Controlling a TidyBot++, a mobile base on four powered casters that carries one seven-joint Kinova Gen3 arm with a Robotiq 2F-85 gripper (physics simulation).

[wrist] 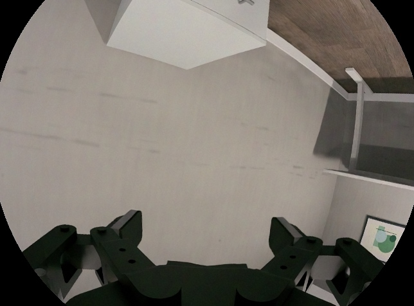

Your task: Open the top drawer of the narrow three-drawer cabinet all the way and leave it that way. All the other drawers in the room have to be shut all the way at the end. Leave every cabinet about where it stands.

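Note:
A white cabinet (175, 32) shows at the top of the wrist view, against the pale wall. Part of it shows: its plain top and a strip of its front with part of a small grey handle (245, 2) at the frame's upper edge. Its drawers are mostly cut off, so I cannot tell how many it has or whether any stands open. My gripper (205, 229) is open, its two fingers wide apart at the bottom of the view with nothing between them. It is well apart from the cabinet in the picture.
Brown wood floor (320, 37) shows at the upper right, edged by a white baseboard (305, 57). A white table (357, 125) with a thin top and a leg stands at the right by the room's corner. A framed picture (384, 239) with green circles hangs on the wall at the lower right.

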